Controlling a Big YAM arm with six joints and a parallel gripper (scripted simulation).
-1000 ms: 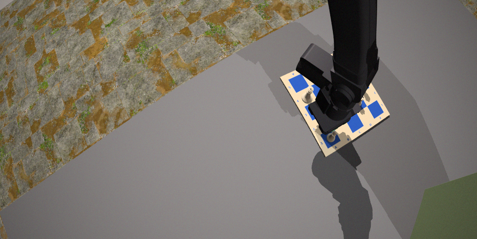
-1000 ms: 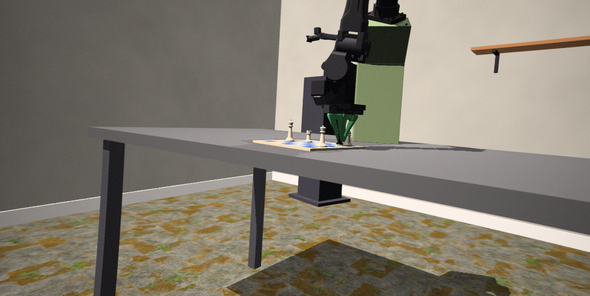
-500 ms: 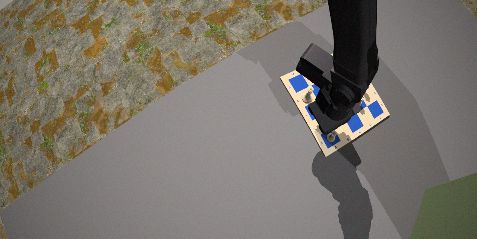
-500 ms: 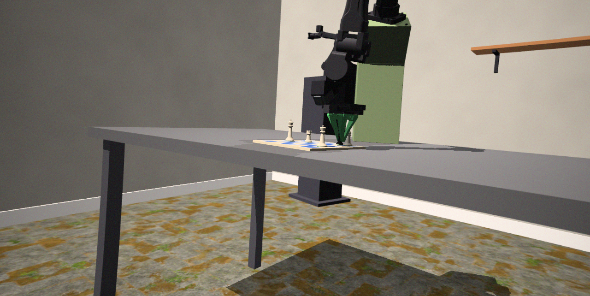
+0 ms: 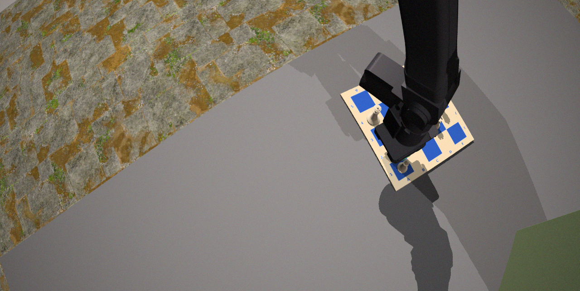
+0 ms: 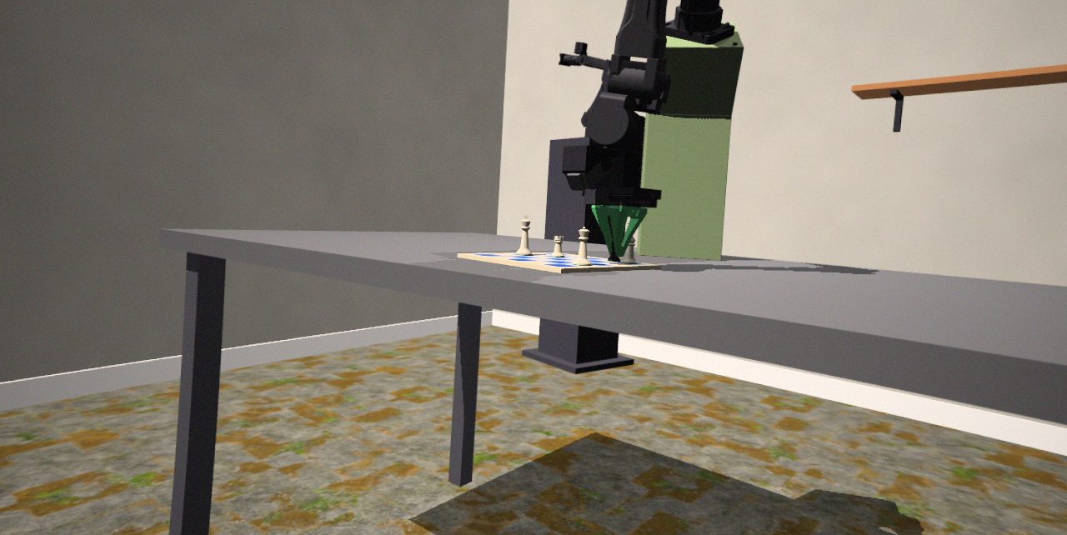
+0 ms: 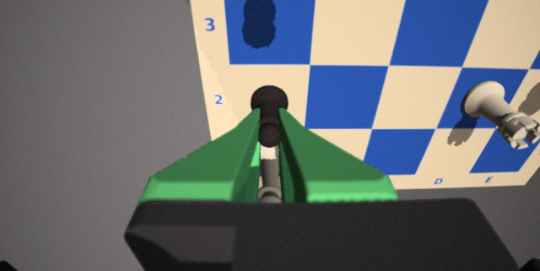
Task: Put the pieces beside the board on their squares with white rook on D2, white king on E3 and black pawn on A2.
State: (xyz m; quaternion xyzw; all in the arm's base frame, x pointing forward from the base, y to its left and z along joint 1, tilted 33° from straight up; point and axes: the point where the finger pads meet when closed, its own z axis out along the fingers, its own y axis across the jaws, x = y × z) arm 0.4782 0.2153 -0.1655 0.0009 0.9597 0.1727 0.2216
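Right now the black pawn is 10 mm ahead of my hand. The rest, counted from my hand: board (70 mm to the right, 50 mm ahead, 20 mm below); then white pawn (30 mm behind); then white king (150 mm to the right, 60 mm ahead, 10 mm above).
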